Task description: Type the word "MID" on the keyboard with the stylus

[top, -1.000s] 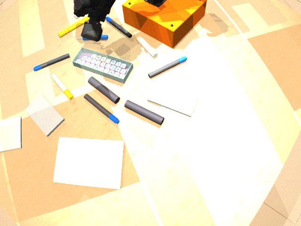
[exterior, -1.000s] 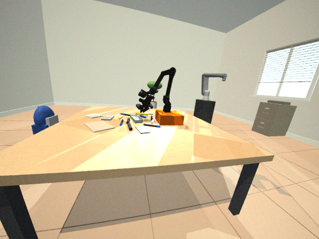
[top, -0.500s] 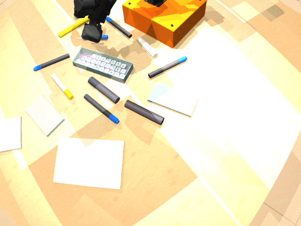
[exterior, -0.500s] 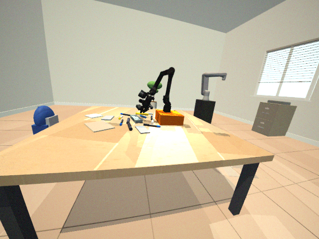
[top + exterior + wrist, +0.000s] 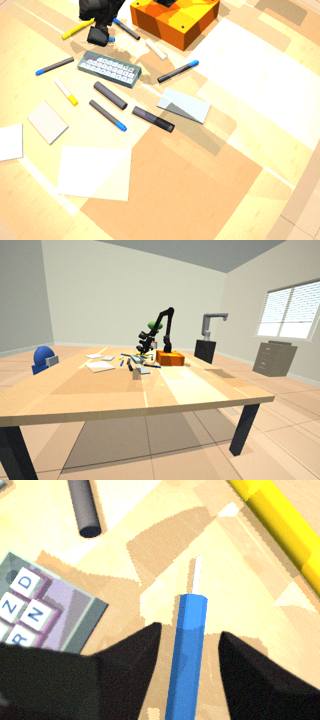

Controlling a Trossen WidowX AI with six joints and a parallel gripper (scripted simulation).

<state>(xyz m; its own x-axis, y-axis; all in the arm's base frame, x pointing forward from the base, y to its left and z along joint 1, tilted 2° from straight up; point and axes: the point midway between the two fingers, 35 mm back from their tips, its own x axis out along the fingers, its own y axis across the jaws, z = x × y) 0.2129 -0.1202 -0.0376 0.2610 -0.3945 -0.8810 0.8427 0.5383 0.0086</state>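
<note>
Right now the blue stylus is 2 cm below my gripper tip and 1 cm to the right of it. The rest, counted from my gripper tip: yellow pen: 9 cm to the right, 2 cm below, 2 cm behind; then yellow-tipped pen: 20 cm ahead, 7 cm to the left, 2 cm below.
</note>
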